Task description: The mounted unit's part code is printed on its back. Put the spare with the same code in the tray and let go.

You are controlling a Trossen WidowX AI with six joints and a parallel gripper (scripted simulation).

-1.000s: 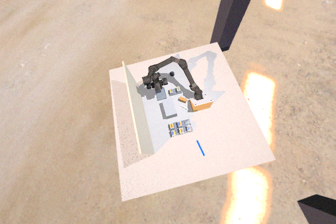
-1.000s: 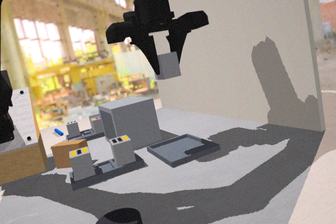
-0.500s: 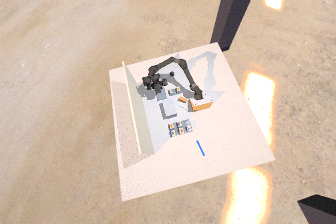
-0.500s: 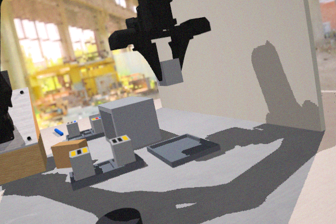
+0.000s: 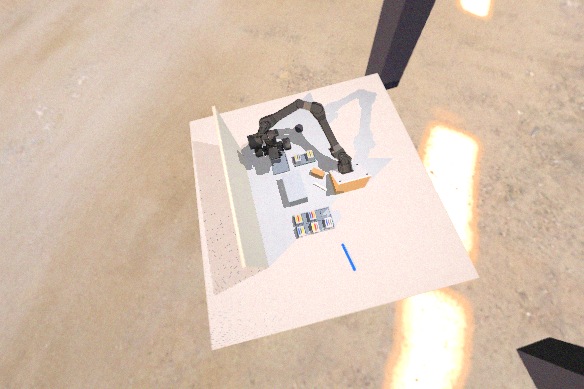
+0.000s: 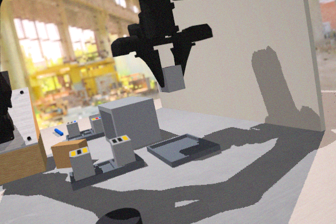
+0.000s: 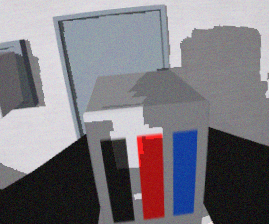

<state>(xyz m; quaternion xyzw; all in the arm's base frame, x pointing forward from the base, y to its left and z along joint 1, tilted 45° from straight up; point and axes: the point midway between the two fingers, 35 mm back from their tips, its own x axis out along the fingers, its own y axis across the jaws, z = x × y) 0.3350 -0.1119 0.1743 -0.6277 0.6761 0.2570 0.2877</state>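
The tray is 1 cm behind my gripper tip and 12 cm below it. Round my gripper tip: grey spare block (2 cm above); then brown block (20 cm behind, 14 cm to the left, 10 cm below); then mounted unit (5 cm behind, 20 cm to the left, 8 cm below).
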